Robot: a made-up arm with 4 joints.
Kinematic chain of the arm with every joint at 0, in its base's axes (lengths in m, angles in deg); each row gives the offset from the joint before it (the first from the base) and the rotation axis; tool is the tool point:
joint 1: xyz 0 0 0.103 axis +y
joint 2: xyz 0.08 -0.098 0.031 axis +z
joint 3: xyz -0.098 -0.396 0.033 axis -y
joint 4: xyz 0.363 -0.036 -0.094 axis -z
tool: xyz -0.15 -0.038 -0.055
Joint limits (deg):
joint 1: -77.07..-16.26
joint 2: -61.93..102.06
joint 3: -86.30..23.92
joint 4: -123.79..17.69
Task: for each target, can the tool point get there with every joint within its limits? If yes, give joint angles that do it. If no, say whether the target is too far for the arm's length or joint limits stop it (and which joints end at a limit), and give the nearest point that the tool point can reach.
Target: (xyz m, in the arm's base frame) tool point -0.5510 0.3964 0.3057
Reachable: no: joint limits stop it (at a limit: joint 1, joint 2, joint 3, joint 4) | nearest point -0.0021 0.4044 0.6373 | short by 0.641 m
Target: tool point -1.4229 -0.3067 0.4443
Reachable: no: too far | nearest point -0.3153 -0.5718 0.0605 | short by 1.202 m
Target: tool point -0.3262 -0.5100 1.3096
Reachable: no: too far | nearest point 0.0380 -0.3476 0.8121 | short by 0.638 m
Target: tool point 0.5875 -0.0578 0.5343
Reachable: yes | joints -52.43 74.33 -19.63 -80.65
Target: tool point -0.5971 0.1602 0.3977
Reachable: no: joint limits stop it (at a limit: joint 1, joint 2, joint 3, joint 4) | nearest point -0.3435 -0.0911 -0.1573 | short by 0.660 m
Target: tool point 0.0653 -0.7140 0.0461
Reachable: yes | joints -53.31 -28.96 -0.24 -60.08
